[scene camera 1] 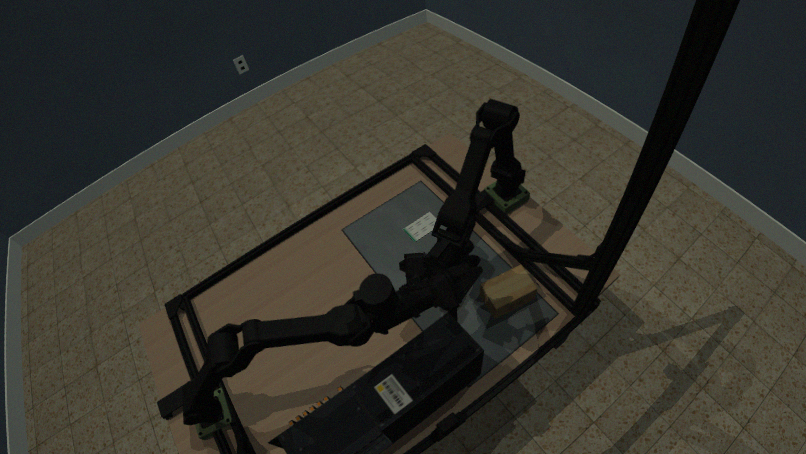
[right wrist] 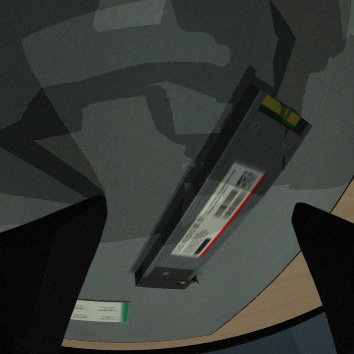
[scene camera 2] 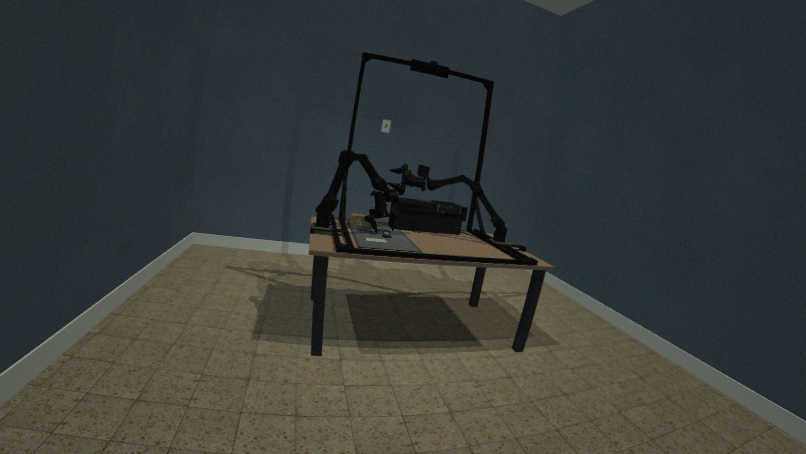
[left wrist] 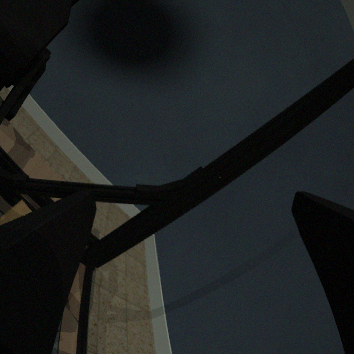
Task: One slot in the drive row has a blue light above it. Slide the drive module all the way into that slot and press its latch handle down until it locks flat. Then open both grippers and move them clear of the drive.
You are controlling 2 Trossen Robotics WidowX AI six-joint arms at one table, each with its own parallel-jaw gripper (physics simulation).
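Places are measured from the left arm's base along level axes (x ahead, y left, z up), in centimetres.
Pixels of known places: left gripper, fingertip midpoint: [scene camera 1: 474, 266] [scene camera 2: 388, 176] [left wrist: 198, 201]; right gripper, fingertip midpoint: [right wrist: 204, 209] [scene camera 2: 384, 232]; left arm's base at its link origin: [scene camera 1: 210, 412] [scene camera 2: 499, 240]; right arm's base at its link origin: [scene camera 1: 507, 190] [scene camera 2: 322, 225].
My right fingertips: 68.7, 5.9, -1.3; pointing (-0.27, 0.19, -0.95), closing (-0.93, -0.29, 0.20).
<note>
Ahead of a thing's pixels: the offset from my right fingertips to its top centre, as dx, dy, dz. "*": to the spot under its first point. Level surfaces: height alone.
The drive module {-1.5, +1.3, -0.2} [right wrist: 227, 192] lies diagonally on the grey mat {dz -1.2} [right wrist: 165, 327] in the right wrist view, its label with a red stripe facing up. Its gold contacts are at the upper right; a small brownish piece juts at its lower end. My right gripper [right wrist: 204, 209] [scene camera 2: 371, 225] is open and empty above it, with the module between the spread fingers in view. My left gripper [left wrist: 198, 201] [scene camera 2: 393, 177] is open and empty, raised high. The black drive chassis {-27.1, -26.7, +16.2} [scene camera 1: 420, 360] [scene camera 2: 425, 219] has orange handles {* -41.1, -22.2, +15.3} [scene camera 1: 309, 411] along one side. The blue light and slot openings do not show.
A yellowish block {+12.7, -15.8, +4.8} [scene camera 1: 510, 290] [scene camera 2: 357, 218] stands on the mat near the chassis. A white card with a green edge {+5.5, +16.2, -1.0} [scene camera 1: 419, 226] [scene camera 2: 376, 240] [right wrist: 102, 311] lies on the mat. A black frame [scene camera 1: 293, 231] edges the table, with a tall post [scene camera 1: 648, 157]. Both arms overlap in scene camera 1.
</note>
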